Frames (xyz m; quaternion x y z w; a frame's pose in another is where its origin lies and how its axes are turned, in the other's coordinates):
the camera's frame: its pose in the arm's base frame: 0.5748 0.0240 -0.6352 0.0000 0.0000 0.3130 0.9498
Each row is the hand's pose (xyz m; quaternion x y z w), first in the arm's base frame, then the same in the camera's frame.
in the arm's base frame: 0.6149 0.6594 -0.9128 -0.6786 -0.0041 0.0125 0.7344
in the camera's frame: 0.4100 0.4871 -0.2776 -0.6458 0.2085 -0.2180 0.7014
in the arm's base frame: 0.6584 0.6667 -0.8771 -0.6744 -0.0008 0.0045 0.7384
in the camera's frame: 0.4493 0.4671 -0.2419 -0.6407 0.2103 -0.2268 0.7027
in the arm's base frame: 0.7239 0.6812 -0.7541 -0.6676 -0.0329 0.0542 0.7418
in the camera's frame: 0.5106 0.4398 -0.1189 -0.6444 0.1777 -0.1807 0.7215
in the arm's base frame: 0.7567 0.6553 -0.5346 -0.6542 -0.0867 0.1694 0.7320
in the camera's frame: 0.5216 0.3995 0.1006 -0.6485 0.1224 -0.0682 0.7482
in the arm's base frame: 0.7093 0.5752 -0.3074 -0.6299 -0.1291 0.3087 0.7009
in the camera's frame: 0.4358 0.3632 0.3278 -0.6387 0.0745 0.0738 0.7623
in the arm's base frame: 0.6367 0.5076 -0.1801 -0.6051 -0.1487 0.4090 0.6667
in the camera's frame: 0.3373 0.3521 0.4551 -0.6212 0.0482 0.1798 0.7612
